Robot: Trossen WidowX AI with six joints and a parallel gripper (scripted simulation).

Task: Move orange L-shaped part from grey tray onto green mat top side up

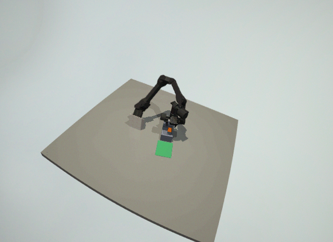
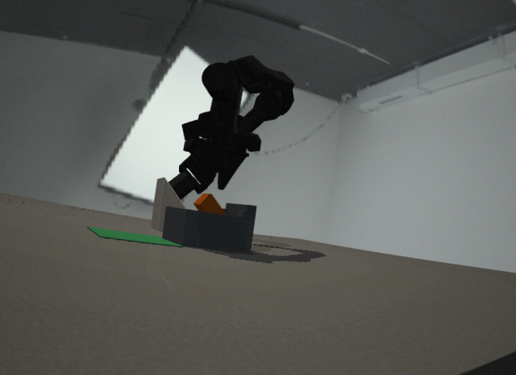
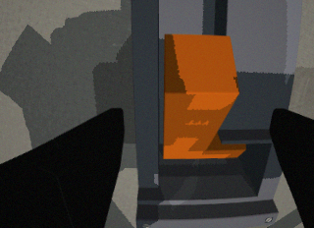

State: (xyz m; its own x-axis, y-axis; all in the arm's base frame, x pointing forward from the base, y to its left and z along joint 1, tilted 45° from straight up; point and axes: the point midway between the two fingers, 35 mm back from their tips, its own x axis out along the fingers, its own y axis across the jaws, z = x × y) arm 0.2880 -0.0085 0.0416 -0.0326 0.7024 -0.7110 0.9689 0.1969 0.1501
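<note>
The orange L-shaped part is 2 cm behind my gripper tip, 3 cm to the left of it and 7 cm below it. The rest, counted from my gripper tip: green mat (2 cm ahead, 14 cm to the right, 12 cm below).
</note>
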